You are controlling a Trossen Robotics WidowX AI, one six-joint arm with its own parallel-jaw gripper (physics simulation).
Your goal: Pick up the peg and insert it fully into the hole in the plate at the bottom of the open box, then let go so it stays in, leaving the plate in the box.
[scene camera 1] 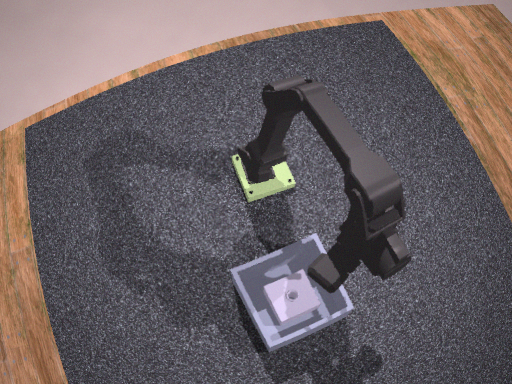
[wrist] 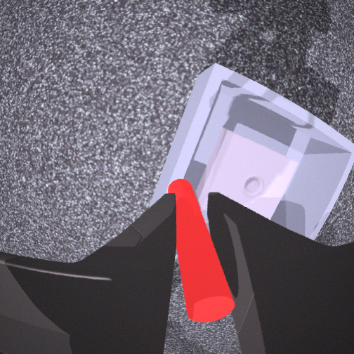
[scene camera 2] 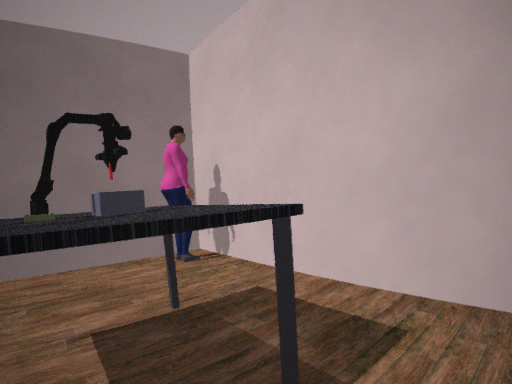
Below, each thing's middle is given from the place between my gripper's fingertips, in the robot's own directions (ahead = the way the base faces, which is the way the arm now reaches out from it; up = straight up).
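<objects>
With the red peg [wrist: 207, 296] 1 cm above my hand and 1 cm behind it, I consider the grey-blue box [scene camera 1: 249, 279] too. My hand is 15 cm above that box and 10 cm to the left of it.
</objects>
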